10 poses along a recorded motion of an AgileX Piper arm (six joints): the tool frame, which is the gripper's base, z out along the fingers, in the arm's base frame.
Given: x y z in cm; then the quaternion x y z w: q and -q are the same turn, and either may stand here.
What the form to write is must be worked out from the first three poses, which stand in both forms.
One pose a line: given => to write
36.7 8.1 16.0 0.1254 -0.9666 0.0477 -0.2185 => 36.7 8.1 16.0 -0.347 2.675 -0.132
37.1 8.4 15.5 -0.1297 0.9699 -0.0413 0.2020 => 37.1 8.4 15.5 -0.362 2.708 -0.115
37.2 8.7 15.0 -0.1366 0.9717 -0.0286 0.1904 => 37.2 8.7 15.0 -0.384 2.730 -0.080
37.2 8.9 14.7 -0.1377 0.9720 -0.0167 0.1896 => 37.2 8.9 14.7 -0.387 2.732 -0.047
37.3 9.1 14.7 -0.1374 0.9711 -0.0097 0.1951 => 37.3 9.1 14.7 -0.385 2.722 -0.027
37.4 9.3 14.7 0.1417 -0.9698 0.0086 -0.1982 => 37.4 9.3 14.7 -0.396 2.714 -0.024
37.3 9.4 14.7 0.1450 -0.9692 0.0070 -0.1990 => 37.3 9.4 14.7 -0.406 2.711 -0.020
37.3 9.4 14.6 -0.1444 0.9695 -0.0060 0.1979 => 37.3 9.4 14.6 -0.404 2.713 -0.017
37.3 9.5 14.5 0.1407 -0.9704 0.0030 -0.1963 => 37.3 9.5 14.5 -0.394 2.718 -0.008
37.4 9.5 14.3 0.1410 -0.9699 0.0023 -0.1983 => 37.4 9.5 14.3 -0.395 2.714 -0.006
